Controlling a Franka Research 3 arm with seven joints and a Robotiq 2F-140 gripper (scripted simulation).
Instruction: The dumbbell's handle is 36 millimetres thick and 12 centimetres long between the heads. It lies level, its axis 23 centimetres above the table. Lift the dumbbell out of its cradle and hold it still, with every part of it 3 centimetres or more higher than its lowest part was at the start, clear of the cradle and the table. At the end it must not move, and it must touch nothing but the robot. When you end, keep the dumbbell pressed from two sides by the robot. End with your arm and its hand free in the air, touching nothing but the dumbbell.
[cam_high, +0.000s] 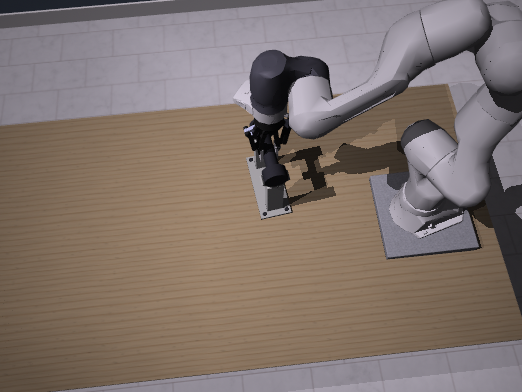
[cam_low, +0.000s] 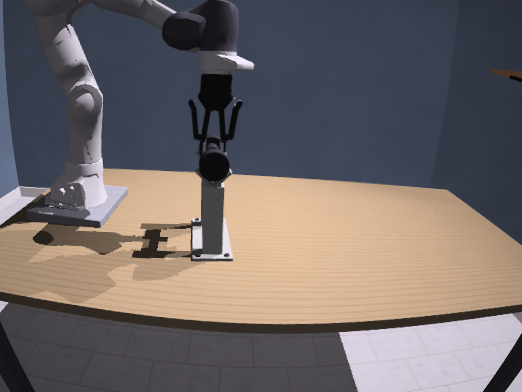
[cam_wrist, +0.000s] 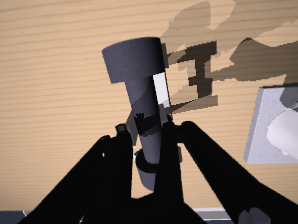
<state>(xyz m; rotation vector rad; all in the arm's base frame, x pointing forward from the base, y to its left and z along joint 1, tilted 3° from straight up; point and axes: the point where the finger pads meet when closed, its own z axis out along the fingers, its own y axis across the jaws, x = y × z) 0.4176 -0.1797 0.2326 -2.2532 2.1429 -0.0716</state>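
Now: the grey cradle 130 mm below my hand. Also, from my hand: dumbbell: right at my hand.
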